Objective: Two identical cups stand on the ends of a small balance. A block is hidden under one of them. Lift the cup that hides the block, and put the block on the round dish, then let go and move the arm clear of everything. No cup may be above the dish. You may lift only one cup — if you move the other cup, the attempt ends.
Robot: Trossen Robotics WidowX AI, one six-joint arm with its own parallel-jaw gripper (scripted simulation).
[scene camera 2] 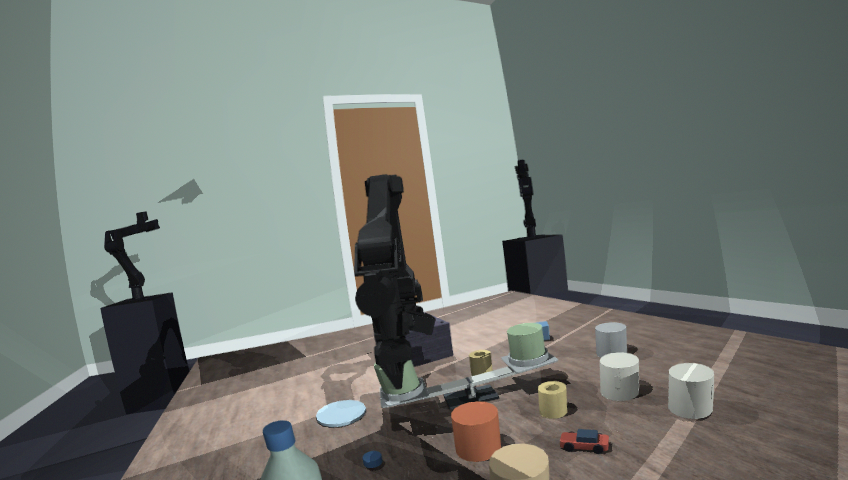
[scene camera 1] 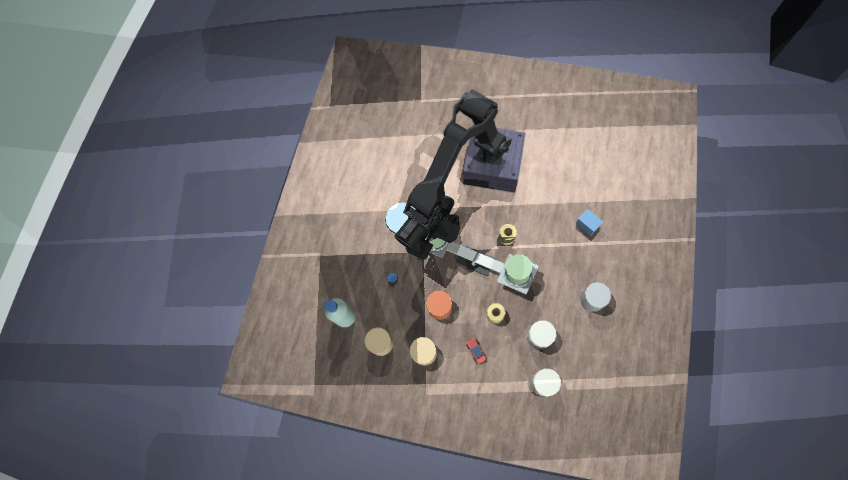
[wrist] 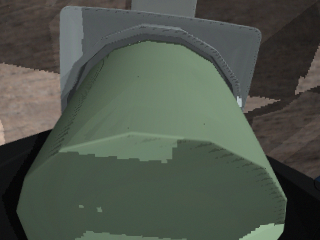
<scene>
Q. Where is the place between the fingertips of my gripper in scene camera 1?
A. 432, 235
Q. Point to a grey balance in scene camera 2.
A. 515, 366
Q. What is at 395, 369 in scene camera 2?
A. My gripper.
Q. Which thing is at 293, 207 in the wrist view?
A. My gripper.
</scene>
